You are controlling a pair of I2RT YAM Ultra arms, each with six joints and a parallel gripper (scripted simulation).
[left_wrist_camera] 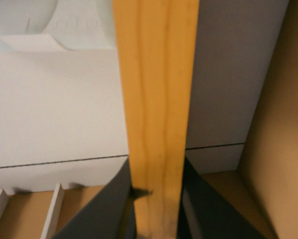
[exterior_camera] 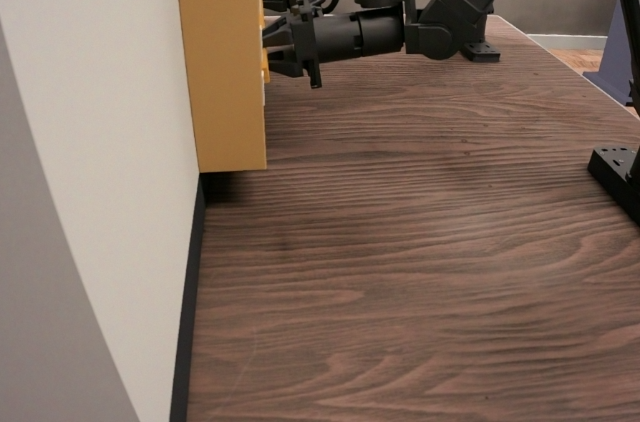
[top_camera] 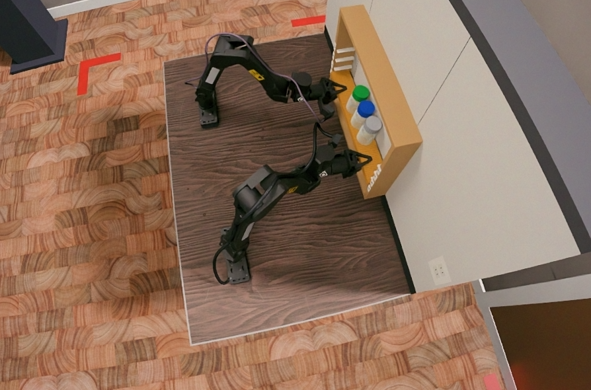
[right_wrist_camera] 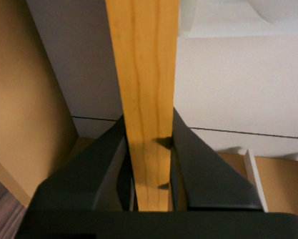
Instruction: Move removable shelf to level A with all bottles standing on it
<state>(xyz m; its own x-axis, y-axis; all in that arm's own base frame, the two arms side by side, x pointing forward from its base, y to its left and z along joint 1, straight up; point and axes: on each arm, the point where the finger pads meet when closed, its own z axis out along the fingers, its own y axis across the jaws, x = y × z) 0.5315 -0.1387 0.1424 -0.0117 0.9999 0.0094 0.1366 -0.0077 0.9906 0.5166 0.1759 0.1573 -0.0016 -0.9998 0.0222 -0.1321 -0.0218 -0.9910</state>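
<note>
Right now the green-capped bottle is 90 mm to the right of my left hand, 60 mm above it and 10 mm ahead of it. Round my left hand: orange wall rack (150 mm to the right, 110 mm above, 10 mm ahead); then blue-capped bottle (150 mm to the right, 60 mm above, 10 mm ahead); then removable shelf (150 mm to the right).
The grey-capped bottle lies 10 mm ahead of my right hand, 80 mm to the left of it and 60 mm above it. The rest, counted from my right hand: orange wall rack 20 mm ahead, 150 mm to the left, 110 mm above; then blue-capped bottle 10 mm ahead, 140 mm to the left, 60 mm above; then removable shelf 10 mm ahead, 150 mm to the left.
</note>
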